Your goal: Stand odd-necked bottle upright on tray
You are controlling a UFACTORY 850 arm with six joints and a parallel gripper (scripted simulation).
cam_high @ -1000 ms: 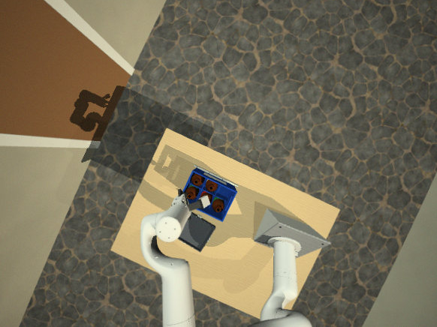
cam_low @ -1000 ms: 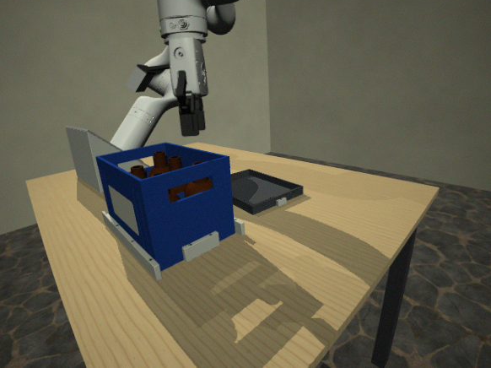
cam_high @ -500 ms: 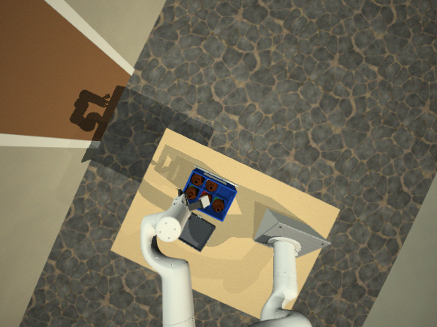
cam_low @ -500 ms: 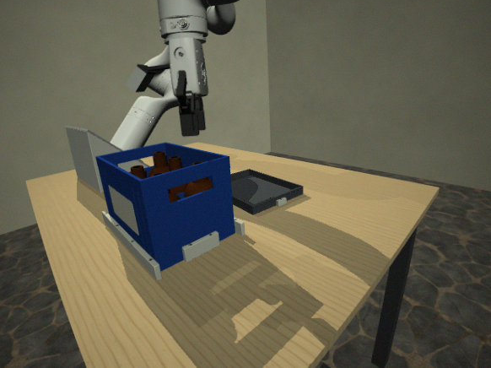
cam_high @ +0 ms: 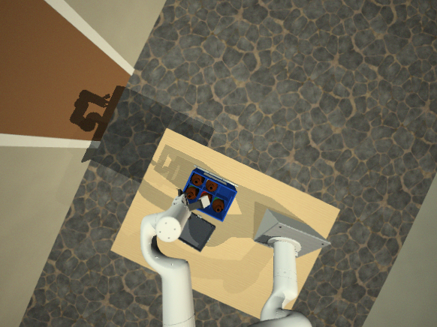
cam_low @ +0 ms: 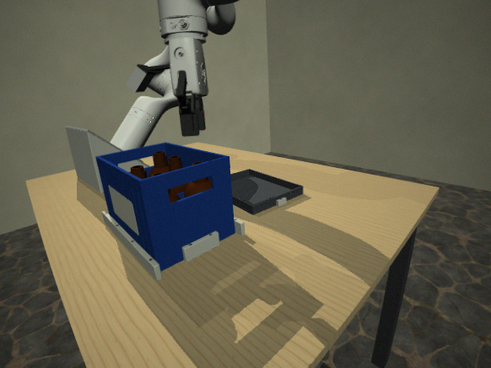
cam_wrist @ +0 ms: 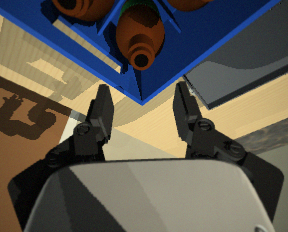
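My hand is 16 cm above the blue crate, 10 cm past it and 3 cm to the left of it. Round my hand: brown bottle (17 cm behind, 16 cm below, 3 cm to the left); then dark tray (25 cm to the left, 23 cm below, 6 cm behind).
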